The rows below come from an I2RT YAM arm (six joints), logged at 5 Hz.
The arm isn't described. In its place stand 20 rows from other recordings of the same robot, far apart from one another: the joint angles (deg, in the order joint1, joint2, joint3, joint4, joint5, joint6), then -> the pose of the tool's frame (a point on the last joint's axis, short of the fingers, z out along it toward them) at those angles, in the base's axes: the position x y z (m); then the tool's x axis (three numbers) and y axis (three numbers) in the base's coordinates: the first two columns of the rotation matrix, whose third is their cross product.
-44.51 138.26 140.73 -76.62 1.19 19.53 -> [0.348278 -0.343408 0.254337 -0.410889 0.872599 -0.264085 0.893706 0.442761 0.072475]
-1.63 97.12 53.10 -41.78 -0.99 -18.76 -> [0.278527 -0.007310 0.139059 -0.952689 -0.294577 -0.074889 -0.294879 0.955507 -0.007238]
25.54 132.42 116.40 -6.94 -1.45 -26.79 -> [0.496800 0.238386 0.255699 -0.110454 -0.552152 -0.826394 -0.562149 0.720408 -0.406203]
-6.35 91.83 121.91 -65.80 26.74 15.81 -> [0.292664 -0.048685 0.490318 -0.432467 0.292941 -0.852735 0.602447 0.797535 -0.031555]
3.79 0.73 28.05 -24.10 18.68 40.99 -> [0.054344 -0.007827 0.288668 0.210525 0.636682 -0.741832 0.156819 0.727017 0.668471]
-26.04 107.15 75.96 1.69 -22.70 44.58 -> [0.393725 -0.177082 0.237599 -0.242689 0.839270 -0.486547 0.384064 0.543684 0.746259]
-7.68 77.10 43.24 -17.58 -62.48 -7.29 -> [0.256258 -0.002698 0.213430 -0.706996 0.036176 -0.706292 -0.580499 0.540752 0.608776]
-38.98 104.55 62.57 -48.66 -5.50 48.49 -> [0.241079 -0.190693 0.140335 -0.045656 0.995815 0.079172 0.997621 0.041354 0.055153]
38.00 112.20 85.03 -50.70 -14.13 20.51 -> [0.300332 0.245675 0.193336 -0.944928 -0.307084 -0.113187 -0.327118 0.897043 0.297167]
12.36 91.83 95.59 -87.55 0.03 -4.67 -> [0.274319 0.060093 0.344347 -0.950443 -0.291621 -0.107771 -0.292351 0.956266 -0.009326]
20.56 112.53 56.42 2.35 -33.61 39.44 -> [0.338434 0.147986 0.103835 -0.963657 0.203613 -0.172935 0.017239 0.693403 0.720344]
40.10 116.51 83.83 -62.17 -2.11 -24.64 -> [0.280024 0.237516 0.158775 -0.425412 -0.902904 0.061554 -0.900678 0.429039 0.068595]
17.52 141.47 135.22 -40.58 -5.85 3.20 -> [0.524781 0.169470 0.231125 -0.714839 -0.167430 -0.678949 -0.326575 0.938463 0.112411]
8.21 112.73 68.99 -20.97 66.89 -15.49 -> [0.378881 0.021583 0.151417 -0.951278 -0.243161 -0.189587 0.081754 0.393953 -0.915487]
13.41 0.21 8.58 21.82 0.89 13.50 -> [0.082214 0.019033 0.264605 0.424558 0.341182 -0.838657 -0.326975 0.921547 0.209377]
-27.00 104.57 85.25 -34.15 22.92 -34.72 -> [0.351027 -0.194417 0.258766 -0.944289 -0.107632 -0.311019 0.105677 0.795815 -0.596248]
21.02 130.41 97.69 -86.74 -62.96 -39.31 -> [0.348325 0.167818 0.154042 -0.784598 -0.610029 -0.110773 -0.324683 0.252058 0.911618]
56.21 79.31 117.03 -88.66 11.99 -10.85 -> [0.115536 0.159353 0.485772 -0.284799 -0.756671 -0.588505 -0.808206 0.519665 -0.277040]
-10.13 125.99 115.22 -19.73 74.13 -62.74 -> [0.485377 -0.121506 0.297771 -0.996853 -0.068829 0.039322 -0.048416 0.135884 -0.989541]
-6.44 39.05 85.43 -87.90 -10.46 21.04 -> [0.022762 0.003935 0.426316 -0.623677 0.425693 -0.655601 0.213364 0.899565 0.381129]
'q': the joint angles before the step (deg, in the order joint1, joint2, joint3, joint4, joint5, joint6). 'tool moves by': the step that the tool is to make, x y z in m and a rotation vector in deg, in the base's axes. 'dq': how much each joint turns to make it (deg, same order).
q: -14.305, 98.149, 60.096, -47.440, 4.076, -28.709
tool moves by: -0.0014, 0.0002, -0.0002, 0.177, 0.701, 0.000
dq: -0.030, 0.003, -0.021, -0.696, 0.000, -0.030
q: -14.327, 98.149, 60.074, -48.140, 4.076, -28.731
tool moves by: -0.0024, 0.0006, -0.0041, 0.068, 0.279, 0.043
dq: -0.002, -0.011, -1.030, 0.735, 0.000, -0.046
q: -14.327, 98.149, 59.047, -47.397, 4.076, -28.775
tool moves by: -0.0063, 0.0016, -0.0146, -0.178, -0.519, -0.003
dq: 0.004, 0.000, -3.747, 4.295, 0.044, 0.004
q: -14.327, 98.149, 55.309, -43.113, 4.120, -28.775
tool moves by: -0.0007, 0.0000, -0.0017, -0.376, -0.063, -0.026
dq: 0.009, 0.001, -0.451, 0.606, 0.350, 0.010
